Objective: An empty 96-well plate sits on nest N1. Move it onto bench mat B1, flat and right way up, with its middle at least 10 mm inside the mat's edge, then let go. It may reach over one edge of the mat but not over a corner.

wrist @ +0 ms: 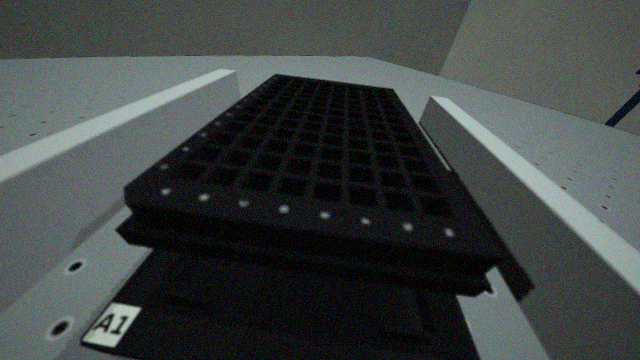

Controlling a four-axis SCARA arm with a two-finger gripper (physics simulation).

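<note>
The black 96-well plate is between the two pale fingers of my gripper in the wrist view. My gripper is shut on the plate, one finger along each long side. The plate is right way up and looks about level, its wells facing up. Its near end hangs above the black nest, with a gap between them. The nest carries a white A1 label at its near left corner. The far part of the nest is hidden under the plate. Mat B1 does not show in this view.
A pale grey bench top with small dark holes stretches out on both sides and beyond the fingers. Grey walls stand behind it. A thin blue bar shows at the right edge, beyond the bench.
</note>
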